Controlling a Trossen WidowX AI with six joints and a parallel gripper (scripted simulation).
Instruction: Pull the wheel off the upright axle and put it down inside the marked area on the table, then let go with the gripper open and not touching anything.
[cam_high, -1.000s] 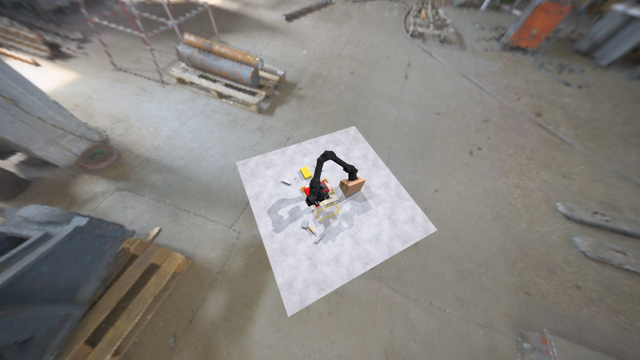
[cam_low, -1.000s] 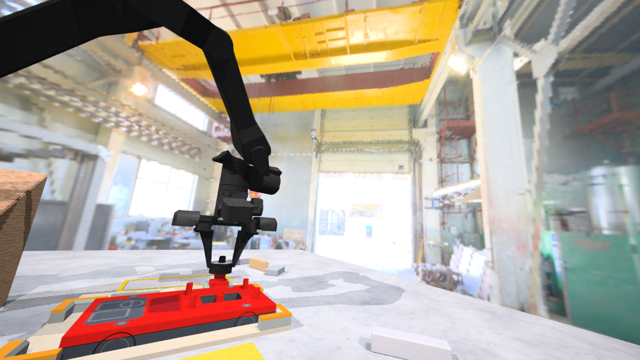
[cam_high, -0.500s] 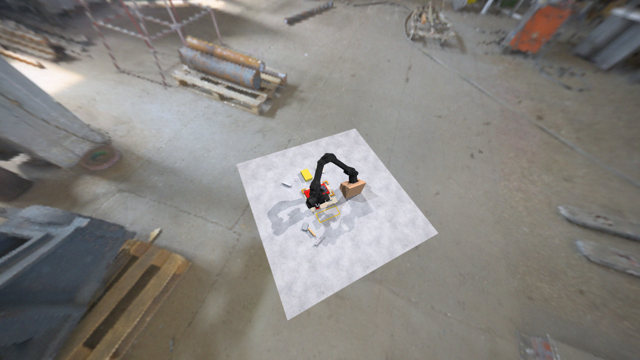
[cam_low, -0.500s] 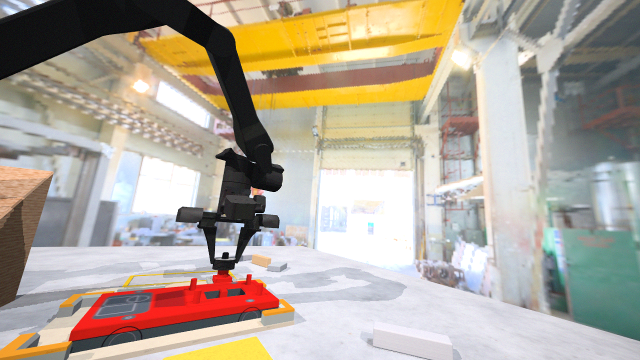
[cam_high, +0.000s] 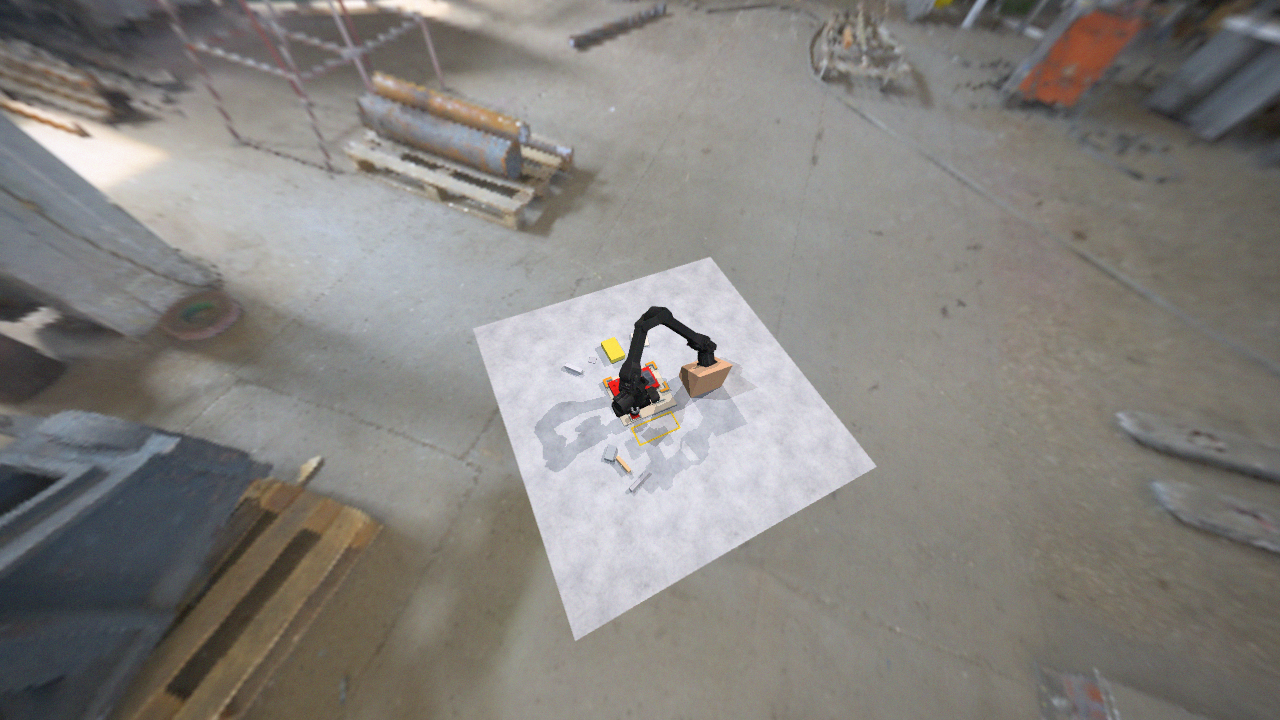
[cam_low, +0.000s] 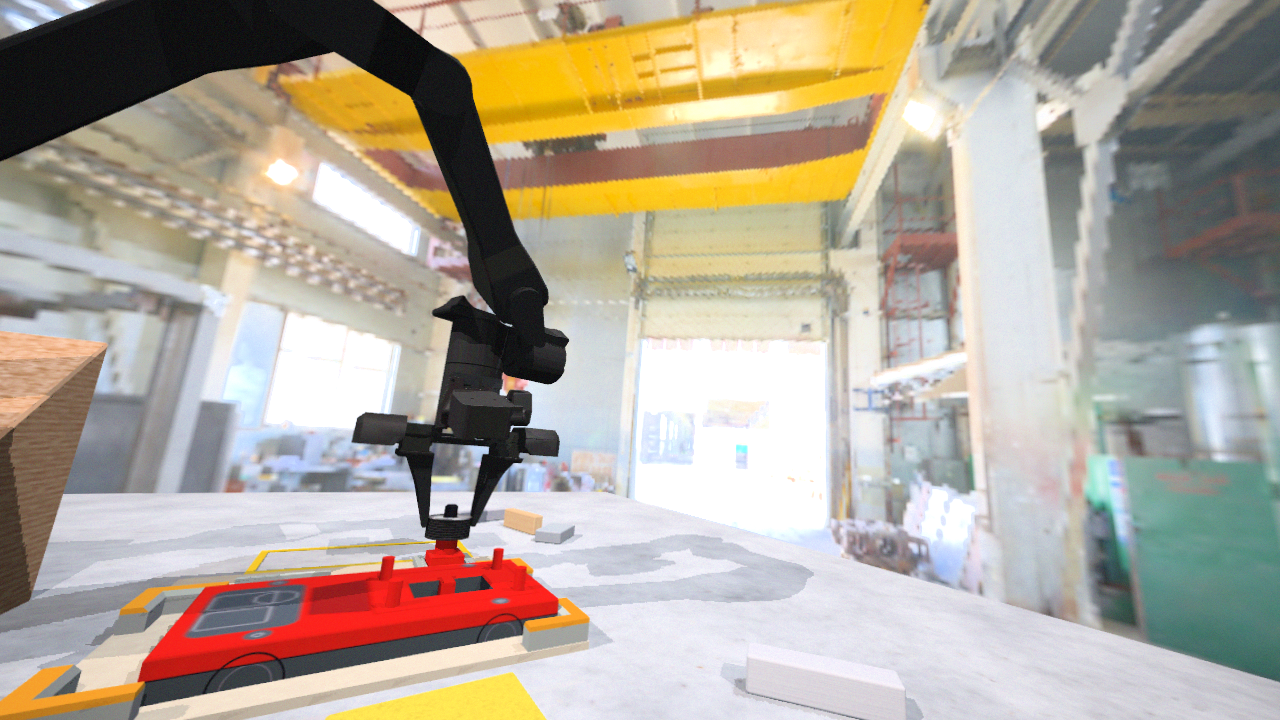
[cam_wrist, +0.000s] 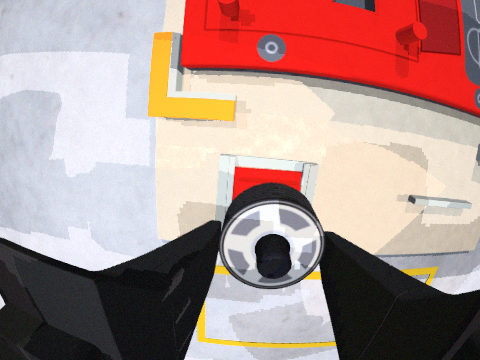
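Right now my gripper tip is 1 cm above the black axle. From my gripper tip the other things lie so: yellow pad: 9 cm behind, 31 cm to the right, 3 cm below; wheel: right at my gripper tip.
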